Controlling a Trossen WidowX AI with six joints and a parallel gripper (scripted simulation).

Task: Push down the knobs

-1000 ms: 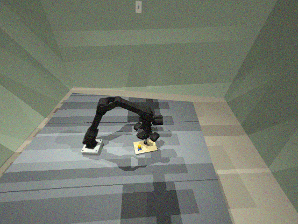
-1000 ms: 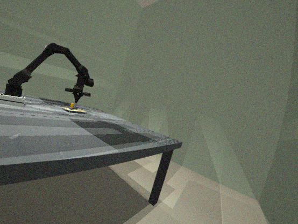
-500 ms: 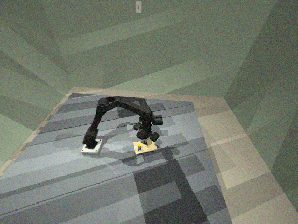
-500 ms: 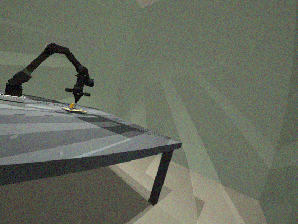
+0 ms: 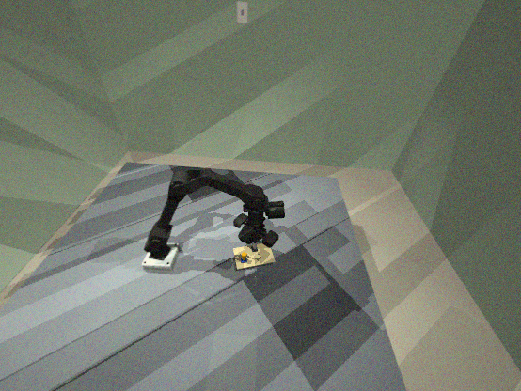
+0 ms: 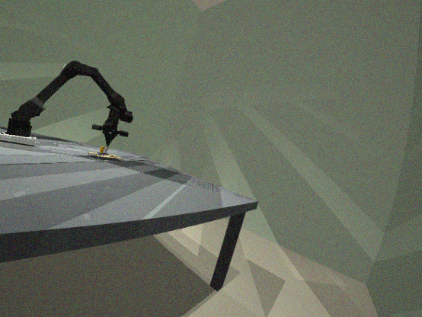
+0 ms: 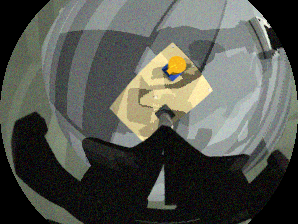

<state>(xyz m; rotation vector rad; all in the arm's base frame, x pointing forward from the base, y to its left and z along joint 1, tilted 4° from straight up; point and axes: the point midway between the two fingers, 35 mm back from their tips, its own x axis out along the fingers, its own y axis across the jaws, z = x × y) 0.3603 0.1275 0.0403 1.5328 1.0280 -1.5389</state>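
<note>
The grey knob lies 1 cm below my gripper tip. The rest, counted from my gripper tip: orange knob 3 cm behind, 6 cm to the right, 2 cm below.
</note>
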